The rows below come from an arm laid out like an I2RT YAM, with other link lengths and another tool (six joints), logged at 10 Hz.
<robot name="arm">
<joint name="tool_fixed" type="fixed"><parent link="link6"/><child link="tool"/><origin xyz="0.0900 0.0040 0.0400" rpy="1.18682 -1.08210 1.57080"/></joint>
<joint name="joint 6" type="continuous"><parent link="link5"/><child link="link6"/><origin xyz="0.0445 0.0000 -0.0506"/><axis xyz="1 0 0"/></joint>
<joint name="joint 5" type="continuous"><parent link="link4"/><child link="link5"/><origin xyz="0.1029 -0.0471 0.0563"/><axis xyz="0 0 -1"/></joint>
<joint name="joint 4" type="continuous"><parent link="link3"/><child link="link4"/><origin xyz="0.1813 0.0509 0.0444"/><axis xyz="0 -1 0"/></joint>
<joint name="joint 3" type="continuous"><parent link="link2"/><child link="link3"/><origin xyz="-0.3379 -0.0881 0.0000"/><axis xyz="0 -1 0"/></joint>
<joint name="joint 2" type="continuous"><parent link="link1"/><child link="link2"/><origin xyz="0.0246 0.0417 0.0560"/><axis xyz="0 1 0"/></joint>
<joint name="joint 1" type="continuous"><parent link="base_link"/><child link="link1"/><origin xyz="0.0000 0.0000 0.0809"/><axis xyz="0 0 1"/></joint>
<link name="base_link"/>
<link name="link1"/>
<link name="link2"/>
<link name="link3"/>
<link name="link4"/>
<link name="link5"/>
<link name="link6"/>
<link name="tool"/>
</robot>
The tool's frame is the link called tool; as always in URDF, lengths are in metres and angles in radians. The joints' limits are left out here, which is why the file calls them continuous.
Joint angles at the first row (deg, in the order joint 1, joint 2, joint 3, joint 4, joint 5, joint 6):
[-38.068 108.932 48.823 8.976 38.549 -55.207]
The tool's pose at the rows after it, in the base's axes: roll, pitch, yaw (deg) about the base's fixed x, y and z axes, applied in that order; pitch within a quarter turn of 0, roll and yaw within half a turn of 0; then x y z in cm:
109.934 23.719 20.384 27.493 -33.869 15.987
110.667 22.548 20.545 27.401 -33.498 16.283
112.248 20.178 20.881 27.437 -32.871 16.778
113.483 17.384 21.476 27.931 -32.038 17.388
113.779 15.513 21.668 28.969 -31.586 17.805
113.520 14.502 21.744 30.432 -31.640 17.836
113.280 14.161 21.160 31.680 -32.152 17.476
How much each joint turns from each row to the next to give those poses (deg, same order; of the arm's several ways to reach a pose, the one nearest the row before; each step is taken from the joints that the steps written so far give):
[0.184 -0.537 -0.129 -0.509 -0.240 0.306]
[0.090 -0.958 0.496 -2.196 -0.924 1.277]
[0.216 -1.391 1.523 -4.440 -1.945 2.550]
[0.803 -1.253 1.604 -3.927 -2.067 2.724]
[1.207 0.061 1.977 -2.389 -0.783 2.262]
[1.143 1.518 2.296 -0.797 -0.008 1.454]
[0.572 2.277 2.354 -0.328 0.503 1.173]

